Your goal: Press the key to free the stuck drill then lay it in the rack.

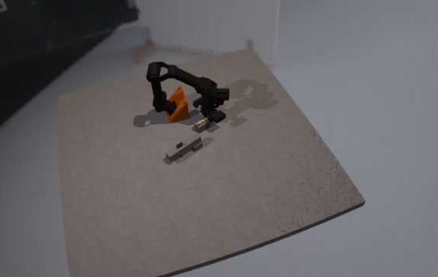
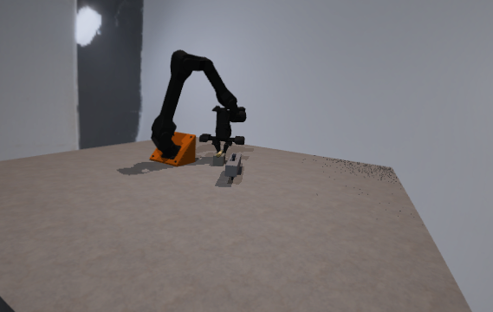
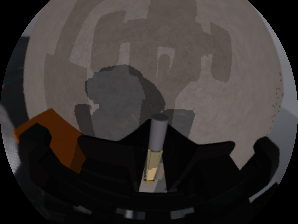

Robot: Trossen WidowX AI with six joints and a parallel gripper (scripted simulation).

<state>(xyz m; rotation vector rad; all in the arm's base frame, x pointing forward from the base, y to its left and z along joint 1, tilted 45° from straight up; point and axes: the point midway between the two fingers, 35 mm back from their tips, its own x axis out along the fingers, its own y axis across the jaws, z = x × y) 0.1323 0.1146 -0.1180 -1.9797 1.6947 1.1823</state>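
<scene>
The drill lies 40 mm to the right of my gripper tip, 30 mm above it and 10 mm ahead of it. Round my gripper tip: grey rack (50 mm to the right, 20 mm ahead, 10 mm above); then dark upright piece (200 mm to the right, 160 mm ahead, 40 mm above); then grey holder block (170 mm to the right, 150 mm ahead, 30 mm above).
</scene>
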